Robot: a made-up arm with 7 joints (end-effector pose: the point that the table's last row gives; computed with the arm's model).
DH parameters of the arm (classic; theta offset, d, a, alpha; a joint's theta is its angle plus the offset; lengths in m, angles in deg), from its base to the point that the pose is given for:
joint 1: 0 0.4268 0 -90
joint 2: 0 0 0 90
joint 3: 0 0.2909 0.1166 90
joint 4: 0 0 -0.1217 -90
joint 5: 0 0.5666 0 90
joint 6: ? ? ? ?
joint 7: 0 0 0 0
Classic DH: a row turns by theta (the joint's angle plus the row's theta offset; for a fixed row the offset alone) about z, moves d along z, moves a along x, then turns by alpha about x.
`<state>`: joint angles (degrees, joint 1 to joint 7).
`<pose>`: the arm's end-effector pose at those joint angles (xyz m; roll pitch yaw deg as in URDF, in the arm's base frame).
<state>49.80 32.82 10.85 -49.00 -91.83 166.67 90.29</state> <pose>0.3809 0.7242 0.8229 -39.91 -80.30 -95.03</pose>
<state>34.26 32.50 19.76 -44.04 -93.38 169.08 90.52</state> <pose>0.4883 0.6122 0.8885 -38.49 -73.19 -103.08</pose>
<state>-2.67 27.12 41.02 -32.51 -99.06 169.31 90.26</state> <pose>0.5729 0.2619 1.0845 -28.14 -53.58 -136.02</pose>
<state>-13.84 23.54 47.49 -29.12 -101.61 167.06 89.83</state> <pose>0.5309 0.1651 1.1511 -25.50 -46.73 -147.94</pose>
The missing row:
joint 6: 0 0 0.0898 90
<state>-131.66 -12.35 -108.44 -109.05 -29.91 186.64 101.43</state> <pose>-0.3516 0.6354 0.6786 -106.21 -4.91 37.89</pose>
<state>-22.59 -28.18 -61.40 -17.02 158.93 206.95 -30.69</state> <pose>-0.3661 -0.0771 1.1777 1.89 43.49 -125.81</pose>
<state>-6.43 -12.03 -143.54 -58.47 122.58 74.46 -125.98</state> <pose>-0.6562 -0.3030 1.0591 60.10 -15.73 68.49</pose>
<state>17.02 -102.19 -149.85 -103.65 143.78 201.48 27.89</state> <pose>-0.0025 -0.2965 -0.1912 149.60 -35.22 43.42</pose>
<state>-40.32 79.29 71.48 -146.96 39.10 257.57 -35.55</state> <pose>0.2963 0.3557 0.2551 -151.82 -29.73 -33.91</pose>
